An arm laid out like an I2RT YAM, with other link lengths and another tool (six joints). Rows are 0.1 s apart.
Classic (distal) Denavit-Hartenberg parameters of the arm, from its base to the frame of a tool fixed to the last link. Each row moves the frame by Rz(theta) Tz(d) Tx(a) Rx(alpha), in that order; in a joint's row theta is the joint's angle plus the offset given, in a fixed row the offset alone. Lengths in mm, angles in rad.
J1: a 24.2  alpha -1.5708  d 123.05  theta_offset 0
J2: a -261.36  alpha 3.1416  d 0  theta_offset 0
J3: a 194.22  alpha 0  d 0  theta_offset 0.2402
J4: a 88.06  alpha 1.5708  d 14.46  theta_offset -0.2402
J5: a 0  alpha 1.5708  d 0.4  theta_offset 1.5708
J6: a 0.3  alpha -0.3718  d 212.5  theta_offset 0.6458
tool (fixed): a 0  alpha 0  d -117.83  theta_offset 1.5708
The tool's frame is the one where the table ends.
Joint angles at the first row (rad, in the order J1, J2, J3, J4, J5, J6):
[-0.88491 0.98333 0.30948 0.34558 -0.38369 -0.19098]
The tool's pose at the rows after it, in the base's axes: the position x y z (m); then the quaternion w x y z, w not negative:
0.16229, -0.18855, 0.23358, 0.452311, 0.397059, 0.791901, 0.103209
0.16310, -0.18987, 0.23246, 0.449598, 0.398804, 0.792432, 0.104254
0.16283, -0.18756, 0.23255, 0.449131, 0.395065, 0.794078, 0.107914
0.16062, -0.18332, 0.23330, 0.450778, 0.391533, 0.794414, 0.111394
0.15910, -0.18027, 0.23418, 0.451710, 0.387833, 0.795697, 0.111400
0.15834, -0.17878, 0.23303, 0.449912, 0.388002, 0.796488, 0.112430
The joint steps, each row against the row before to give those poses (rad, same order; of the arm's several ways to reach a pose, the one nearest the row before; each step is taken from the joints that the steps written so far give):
[0.00110 0.00290 0.00198 0.00016 0.00424 -0.00077]
[-0.00085 0.01067 0.00308 0.00079 -0.00002 0.00002]
[0.00072 -0.01202 -0.00086 -0.01243 -0.01024 -0.00078]
[0.00037 -0.03071 -0.00512 -0.02177 -0.00950 0.00230]
[0.00020 -0.02269 -0.00173 -0.01852 -0.00552 -0.00421]
[0.00135 -0.00934 -0.00311 -0.01050 -0.00022 -0.00039]

